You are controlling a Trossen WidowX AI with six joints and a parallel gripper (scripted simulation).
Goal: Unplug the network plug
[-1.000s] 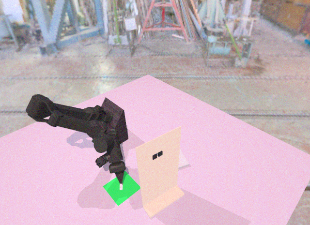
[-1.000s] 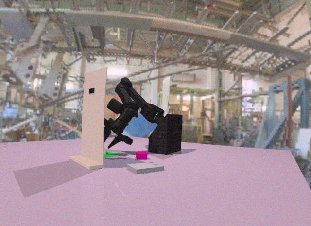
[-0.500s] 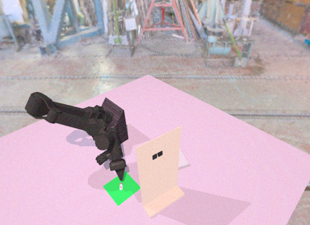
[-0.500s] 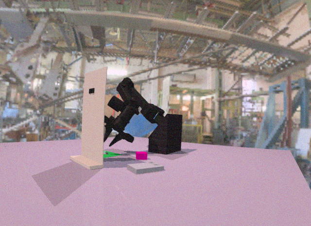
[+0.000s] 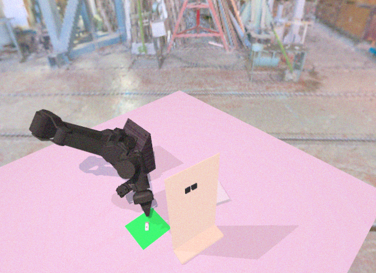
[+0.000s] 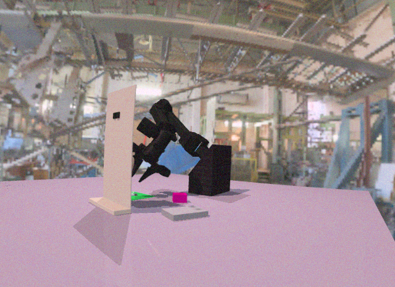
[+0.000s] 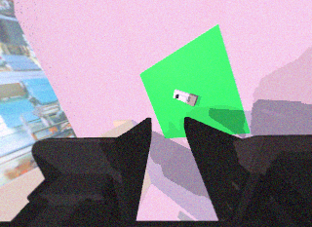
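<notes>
Now: gripper tip 50 mm above the pale grey plug and 10 mm to the left of it. From my gripper tip the other things lie so: flat grey plate 270 mm to the left, 100 mm ahead, 50 mm below; upright panel 160 mm ahead, 100 mm above, 60 mm to the left; green marked square 60 mm below, 10 mm to the right.
</notes>
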